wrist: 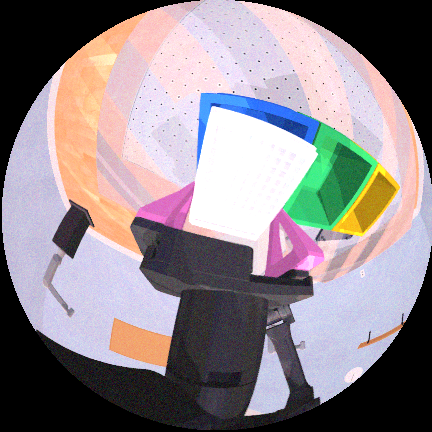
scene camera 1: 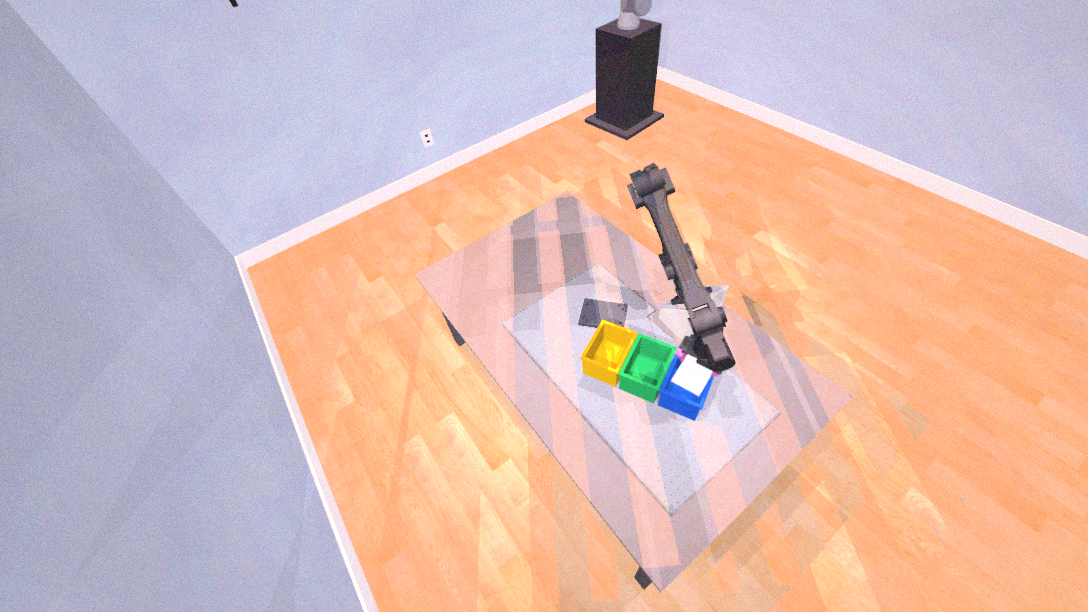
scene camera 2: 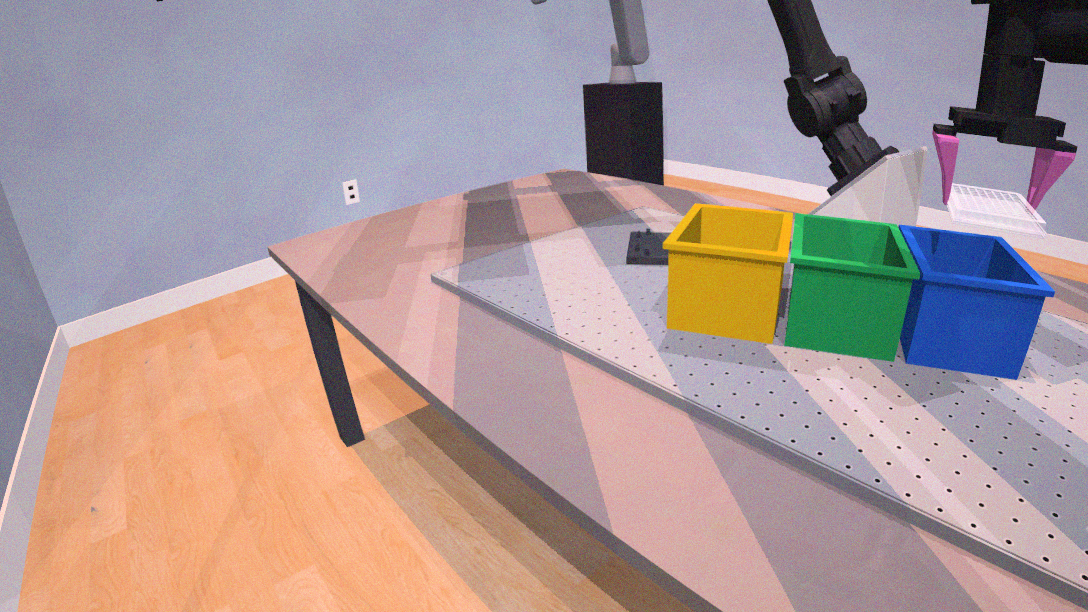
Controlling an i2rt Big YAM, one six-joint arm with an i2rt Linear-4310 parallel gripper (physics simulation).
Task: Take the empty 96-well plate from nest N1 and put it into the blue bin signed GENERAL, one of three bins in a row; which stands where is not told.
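Frame: origin at the arm's base, x right, y ahead, z up, level; metres.
Seen in the pictures: gripper, between the fingertips: (wrist: 236, 196) (scene camera 1: 697, 368) (scene camera 2: 985, 210); arm's base, origin of its link: (scene camera 2: 868, 177).
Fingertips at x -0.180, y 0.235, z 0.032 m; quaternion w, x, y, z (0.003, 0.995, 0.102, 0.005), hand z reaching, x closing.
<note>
Pixels of each thing's middle, then the offset from my fingertips to it. "pt": a spot on its surface instead. Level surfaces: height alone.
- white 96-well plate, middle of its body: (wrist: 241, 188) (scene camera 2: 989, 207) (scene camera 1: 695, 371) dz +0.007, dx -0.003, dy +0.017 m
- blue bin, a spot on its surface: (wrist: 205, 107) pt dz -0.047, dx -0.067, dy +0.057 m
- green bin, middle of its body: (scene camera 2: 843, 281) (wrist: 320, 171) (scene camera 1: 646, 368) dz -0.097, dx +0.133, dy +0.052 m
- yellow bin, a spot on its surface: (scene camera 2: 722, 296) (scene camera 1: 599, 373) pt dz -0.100, dx +0.232, dy +0.169 m
- dark flat fixture, middle of its body: (scene camera 2: 682, 244) (wrist: 341, 229) (scene camera 1: 603, 313) dz -0.136, dx +0.406, dy -0.039 m
- perforated board, height of its surface: dz -0.147 m
The white 96-well plate (scene camera 1: 692, 376) (scene camera 2: 995, 207) (wrist: 250, 175) is held roughly level between the pink fingers of my gripper (scene camera 1: 696, 363) (scene camera 2: 991, 205) (wrist: 236, 196), which is shut on its sides. In scene camera 1 the plate overlaps the opening of the blue bin (scene camera 1: 680, 405) (scene camera 2: 970, 327) (wrist: 205, 107); in scene camera 2 it shows higher than that bin's rim. The blue bin stands at the right end of the row in scene camera 2, beside the green bin (scene camera 1: 637, 386) (scene camera 2: 848, 312). No sign lettering is readable, and I cannot identify nest N1.
The yellow bin (scene camera 1: 601, 370) (scene camera 2: 722, 296) ends the row. A dark flat fixture (scene camera 1: 597, 312) (scene camera 2: 645, 248) lies behind it on the perforated board (scene camera 1: 547, 312) (scene camera 2: 494, 285). A pale wedge (scene camera 2: 882, 186) stands behind the green bin. A black pedestal (scene camera 1: 625, 76) (scene camera 2: 623, 129) stands beyond the table.
</note>
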